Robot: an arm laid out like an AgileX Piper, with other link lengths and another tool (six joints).
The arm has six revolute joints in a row. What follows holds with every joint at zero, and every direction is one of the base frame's.
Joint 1 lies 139 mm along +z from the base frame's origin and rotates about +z.
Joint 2 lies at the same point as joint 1 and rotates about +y.
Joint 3 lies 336.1 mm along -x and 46 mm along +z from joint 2 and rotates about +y.
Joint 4 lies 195.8 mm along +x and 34.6 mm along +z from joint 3 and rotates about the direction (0.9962, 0, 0.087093).
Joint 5 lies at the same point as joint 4 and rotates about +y.
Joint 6 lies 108.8 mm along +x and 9.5 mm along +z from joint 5 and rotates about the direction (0.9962, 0, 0.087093).
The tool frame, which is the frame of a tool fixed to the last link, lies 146.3 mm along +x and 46 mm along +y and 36.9 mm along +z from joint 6; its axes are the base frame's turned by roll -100.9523, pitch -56.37 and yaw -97.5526 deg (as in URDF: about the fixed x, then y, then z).
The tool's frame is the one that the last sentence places.
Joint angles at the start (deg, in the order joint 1, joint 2, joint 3, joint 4, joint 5, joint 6):
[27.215 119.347 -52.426 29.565 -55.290 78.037]
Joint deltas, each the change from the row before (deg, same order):
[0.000 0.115 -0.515 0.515 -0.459 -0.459]
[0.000 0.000 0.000 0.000 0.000 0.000]
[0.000 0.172 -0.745 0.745 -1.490 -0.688]
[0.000 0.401 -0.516 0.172 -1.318 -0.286]
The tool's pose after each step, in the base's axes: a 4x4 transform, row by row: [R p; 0 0 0 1], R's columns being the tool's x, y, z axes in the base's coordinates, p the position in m. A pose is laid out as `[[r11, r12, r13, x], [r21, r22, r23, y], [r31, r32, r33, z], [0, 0, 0, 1]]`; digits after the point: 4 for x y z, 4 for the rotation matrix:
[[-0.0531, -0.4788, 0.8763, 0.5431], [-0.8234, 0.5175, 0.2329, 0.1300], [-0.5650, -0.7092, -0.4217, 0.2483], [0, 0, 0, 1]]
[[-0.0531, -0.4788, 0.8763, 0.5431], [-0.8234, 0.5175, 0.2329, 0.1300], [-0.5650, -0.7092, -0.4217, 0.2483], [0, 0, 0, 1]]
[[-0.0484, -0.4477, 0.8929, 0.5448], [-0.8236, 0.5237, 0.2179, 0.1269], [-0.5651, -0.7248, -0.3941, 0.2571], [0, 0, 0, 1]]
[[-0.0416, -0.4264, 0.9036, 0.5462], [-0.8249, 0.5250, 0.2098, 0.1259], [-0.5638, -0.7366, -0.3736, 0.2621], [0, 0, 0, 1]]

